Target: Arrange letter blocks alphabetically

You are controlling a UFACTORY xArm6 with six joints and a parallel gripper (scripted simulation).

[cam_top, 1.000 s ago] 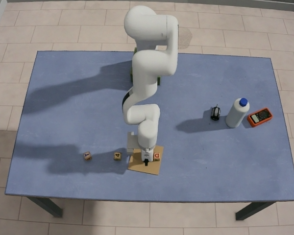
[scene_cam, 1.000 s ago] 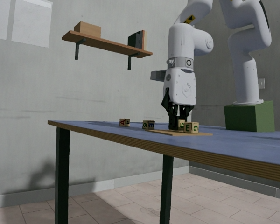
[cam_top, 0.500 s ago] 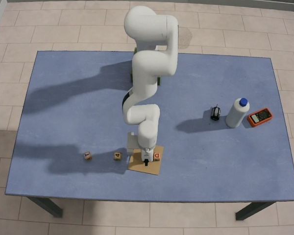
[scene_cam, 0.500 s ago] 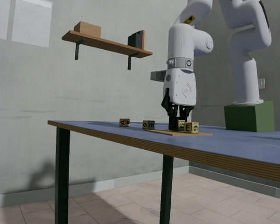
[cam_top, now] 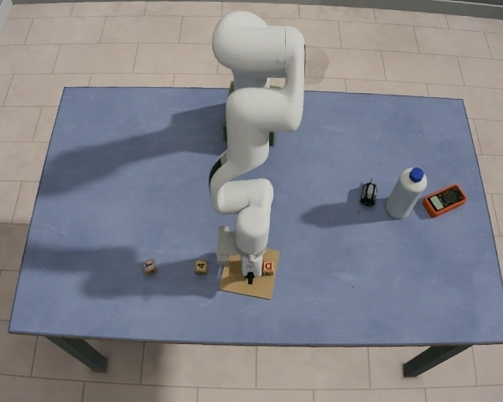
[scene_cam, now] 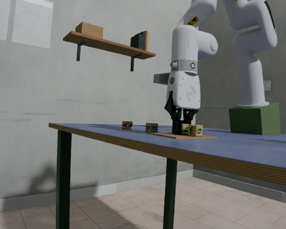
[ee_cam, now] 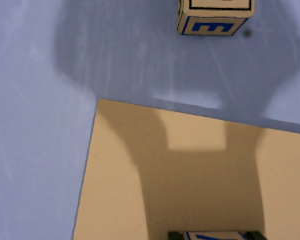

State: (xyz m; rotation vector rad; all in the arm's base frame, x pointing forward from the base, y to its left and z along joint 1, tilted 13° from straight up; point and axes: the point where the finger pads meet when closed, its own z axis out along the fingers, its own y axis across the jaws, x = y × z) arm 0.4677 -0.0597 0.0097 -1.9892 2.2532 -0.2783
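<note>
Right now my hand is 2 cm above the tan mat. The rest, counted from my hand: black object (37 cm to the left, 19 cm behind, 1 cm below); then wooden block (5 cm to the left, 1 cm below, 1 cm ahead); then orange multimeter (60 cm to the left, 14 cm behind, 1 cm below).
</note>
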